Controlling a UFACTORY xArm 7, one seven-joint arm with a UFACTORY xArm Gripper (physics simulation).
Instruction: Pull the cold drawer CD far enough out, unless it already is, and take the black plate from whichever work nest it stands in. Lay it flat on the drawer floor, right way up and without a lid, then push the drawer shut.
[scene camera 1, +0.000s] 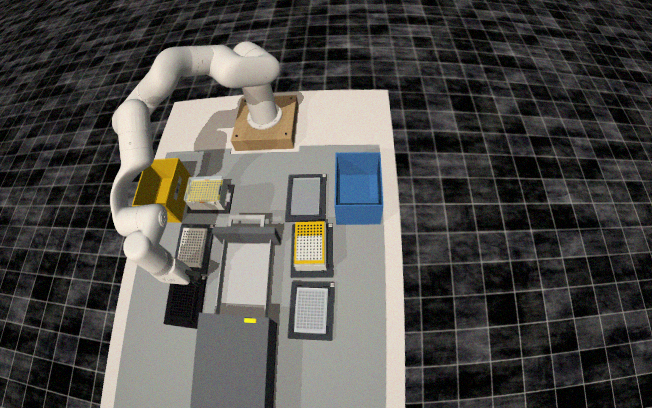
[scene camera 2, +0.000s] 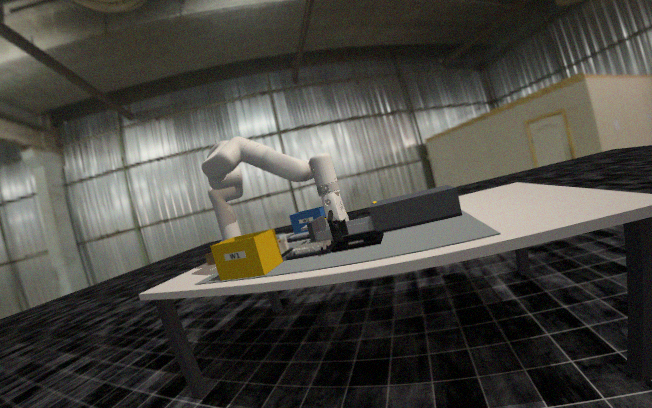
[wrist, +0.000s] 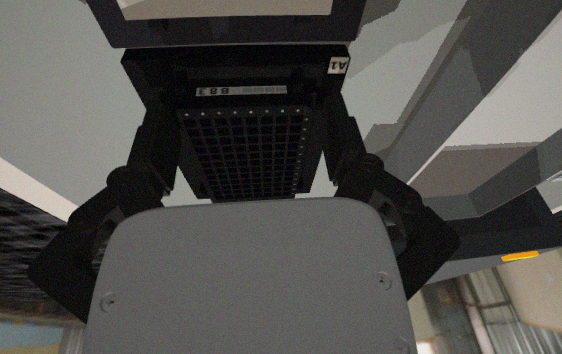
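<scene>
Scene camera 2 shows my gripper (scene camera 2: 341, 238). Visible in scene camera 1: a black plate (scene camera 1: 183, 302), a white plate (scene camera 1: 192, 246), a yellow-and-white rack (scene camera 1: 310, 254) and my gripper (scene camera 1: 185, 281). Visible in the wrist view: a cold drawer CD (wrist: 477, 148), a black work nest (wrist: 151, 70), the black plate (wrist: 247, 143) and my gripper (wrist: 249, 115). The yellow-and-white rack is out of frame in the wrist view.
</scene>
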